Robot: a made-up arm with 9 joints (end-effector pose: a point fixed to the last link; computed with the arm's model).
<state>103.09 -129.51 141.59 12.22 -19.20 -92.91 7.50 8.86 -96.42</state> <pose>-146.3 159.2 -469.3 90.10 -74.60 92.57</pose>
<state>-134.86 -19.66 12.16 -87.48 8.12 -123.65 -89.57 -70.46 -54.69</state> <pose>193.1 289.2 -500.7 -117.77 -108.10 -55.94</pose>
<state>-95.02 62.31 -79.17 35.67 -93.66 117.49 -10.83 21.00 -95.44</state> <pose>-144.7 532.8 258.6 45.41 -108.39 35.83</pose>
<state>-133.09 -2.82 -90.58 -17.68 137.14 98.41 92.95 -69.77 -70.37</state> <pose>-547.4 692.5 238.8 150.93 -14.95 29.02</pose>
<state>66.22 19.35 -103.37 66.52 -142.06 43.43 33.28 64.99 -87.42</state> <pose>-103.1 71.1 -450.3 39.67 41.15 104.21</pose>
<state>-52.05 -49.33 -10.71 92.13 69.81 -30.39 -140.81 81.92 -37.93</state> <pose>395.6 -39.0 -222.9 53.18 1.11 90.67</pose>
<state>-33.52 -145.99 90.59 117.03 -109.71 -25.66 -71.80 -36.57 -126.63</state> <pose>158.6 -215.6 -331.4 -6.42 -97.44 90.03</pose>
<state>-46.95 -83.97 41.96 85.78 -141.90 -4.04 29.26 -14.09 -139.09</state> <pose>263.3 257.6 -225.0 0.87 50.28 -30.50</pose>
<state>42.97 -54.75 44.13 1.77 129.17 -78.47 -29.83 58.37 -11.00</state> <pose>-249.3 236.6 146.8 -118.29 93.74 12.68</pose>
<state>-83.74 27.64 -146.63 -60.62 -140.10 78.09 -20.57 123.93 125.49</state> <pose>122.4 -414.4 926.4 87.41 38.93 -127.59</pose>
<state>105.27 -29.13 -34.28 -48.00 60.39 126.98 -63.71 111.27 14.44</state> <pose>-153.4 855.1 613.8 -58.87 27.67 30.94</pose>
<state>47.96 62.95 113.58 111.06 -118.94 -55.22 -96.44 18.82 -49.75</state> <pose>-13.6 287.3 259.8 32.99 59.18 52.00</pose>
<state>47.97 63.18 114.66 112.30 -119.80 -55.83 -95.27 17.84 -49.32</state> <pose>-8.8 281.7 269.1 34.83 58.75 52.34</pose>
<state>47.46 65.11 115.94 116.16 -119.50 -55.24 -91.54 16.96 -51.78</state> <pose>-3.7 251.2 288.1 38.22 56.59 57.01</pose>
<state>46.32 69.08 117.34 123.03 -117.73 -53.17 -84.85 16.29 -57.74</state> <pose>-3.8 185.5 309.6 42.81 50.60 67.19</pose>
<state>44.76 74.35 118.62 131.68 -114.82 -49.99 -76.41 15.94 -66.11</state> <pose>-15.4 93.1 312.3 46.77 38.99 80.74</pose>
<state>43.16 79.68 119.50 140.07 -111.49 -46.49 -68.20 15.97 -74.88</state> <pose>-34.7 3.7 284.8 48.55 23.28 93.19</pose>
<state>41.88 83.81 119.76 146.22 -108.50 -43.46 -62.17 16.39 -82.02</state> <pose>-51.2 -54.8 243.4 48.27 8.82 101.15</pose>
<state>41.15 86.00 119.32 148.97 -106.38 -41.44 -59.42 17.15 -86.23</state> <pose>-59.5 -77.6 214.6 47.34 0.79 104.35</pose>
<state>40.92 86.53 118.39 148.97 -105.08 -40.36 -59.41 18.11 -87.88</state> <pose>-61.9 -77.6 205.1 46.65 -0.81 104.56</pose>
